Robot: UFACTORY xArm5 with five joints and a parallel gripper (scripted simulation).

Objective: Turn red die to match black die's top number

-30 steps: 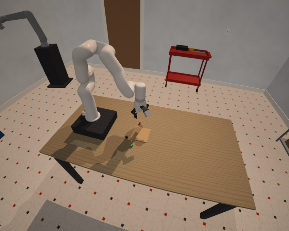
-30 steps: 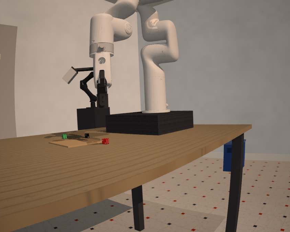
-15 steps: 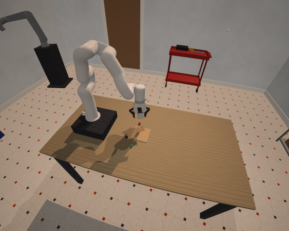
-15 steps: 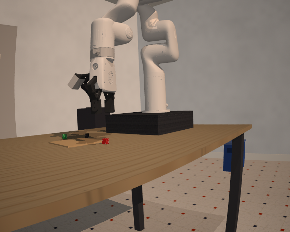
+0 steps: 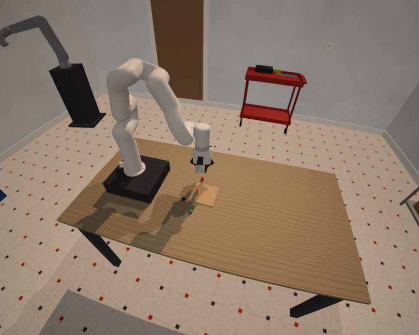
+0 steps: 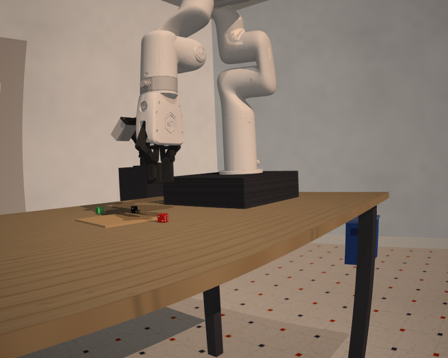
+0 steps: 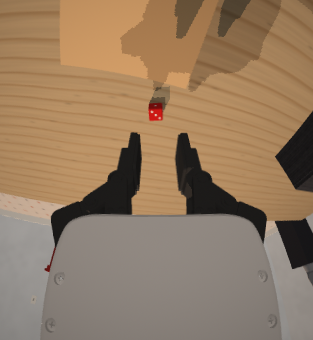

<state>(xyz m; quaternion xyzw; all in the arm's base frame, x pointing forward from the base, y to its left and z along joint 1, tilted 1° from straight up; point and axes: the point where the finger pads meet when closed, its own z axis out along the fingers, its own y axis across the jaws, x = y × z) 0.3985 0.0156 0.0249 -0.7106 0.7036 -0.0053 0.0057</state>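
The red die lies 9 cm below my hand. Round my hand: black die 9 cm behind, 16 cm to the right, 9 cm below; green die 4 cm behind, 23 cm to the right, 9 cm below; tan mat 2 cm ahead, 11 cm to the right, 9 cm below.
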